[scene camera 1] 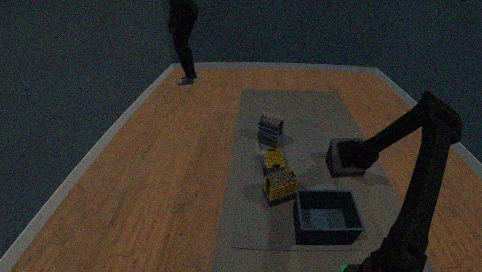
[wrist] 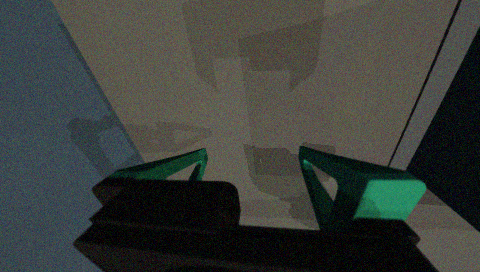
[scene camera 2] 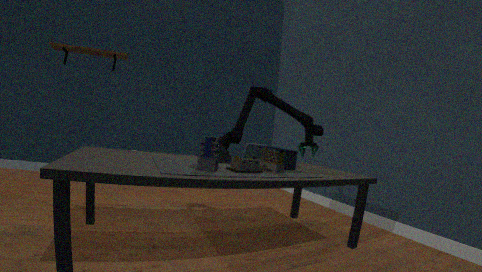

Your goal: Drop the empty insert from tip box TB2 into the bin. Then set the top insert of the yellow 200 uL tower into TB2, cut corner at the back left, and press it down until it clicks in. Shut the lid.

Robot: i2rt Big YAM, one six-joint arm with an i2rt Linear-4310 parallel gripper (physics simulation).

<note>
The gripper is open and holds nothing. A blue-grey insert tower rests on a grey mat. Also in view: a blue bin.
</note>
